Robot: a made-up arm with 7 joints.
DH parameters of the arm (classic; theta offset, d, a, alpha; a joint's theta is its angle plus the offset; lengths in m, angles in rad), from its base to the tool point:
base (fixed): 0.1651 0 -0.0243 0
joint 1: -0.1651 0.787 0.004 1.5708
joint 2: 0 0.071 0.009 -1.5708
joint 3: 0 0.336 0.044 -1.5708
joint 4: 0 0.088 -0.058 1.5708
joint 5: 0 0.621 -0.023 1.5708
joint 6: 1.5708 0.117 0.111 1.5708
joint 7: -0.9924 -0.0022 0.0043 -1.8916
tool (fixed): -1.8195 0.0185 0 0
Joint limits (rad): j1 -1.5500..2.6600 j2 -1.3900..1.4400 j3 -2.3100..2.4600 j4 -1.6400..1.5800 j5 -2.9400..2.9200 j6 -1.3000..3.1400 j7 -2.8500..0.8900
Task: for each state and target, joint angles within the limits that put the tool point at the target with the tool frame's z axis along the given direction. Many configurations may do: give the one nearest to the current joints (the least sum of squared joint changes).
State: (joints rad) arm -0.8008 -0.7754 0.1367 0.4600 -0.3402 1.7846 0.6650
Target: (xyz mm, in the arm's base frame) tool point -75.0 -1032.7 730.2 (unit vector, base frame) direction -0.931 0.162 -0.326
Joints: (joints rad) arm -1.5500 -1.3900 0.3469 0.4633 0.3146 1.0901 0.8835
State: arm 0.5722 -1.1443 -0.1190 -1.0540 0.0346 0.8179 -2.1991
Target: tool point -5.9 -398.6 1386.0 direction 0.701 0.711 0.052
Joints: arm -0.1756 -1.2292 0.5916 -1.3392 -0.4283 1.2846 -2.6610
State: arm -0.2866 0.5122 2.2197 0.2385 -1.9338 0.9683 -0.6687
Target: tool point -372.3 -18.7 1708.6 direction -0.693 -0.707 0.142
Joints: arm 0.3179 -0.3178 2.4600 1.0314 -2.0801 0.9704 -0.4091
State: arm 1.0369 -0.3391 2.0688 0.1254 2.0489 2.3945 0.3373
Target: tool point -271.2 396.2 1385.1 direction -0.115 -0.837 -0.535
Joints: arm 1.2905 -0.7660 1.8391 0.7449 2.0997 2.5905 0.1888
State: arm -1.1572 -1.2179 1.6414 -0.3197 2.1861 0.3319 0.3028
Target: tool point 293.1 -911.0 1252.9 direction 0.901 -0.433 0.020
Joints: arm -0.9470 -1.1785 1.4647 -0.4822 2.0642 0.5001 0.1150
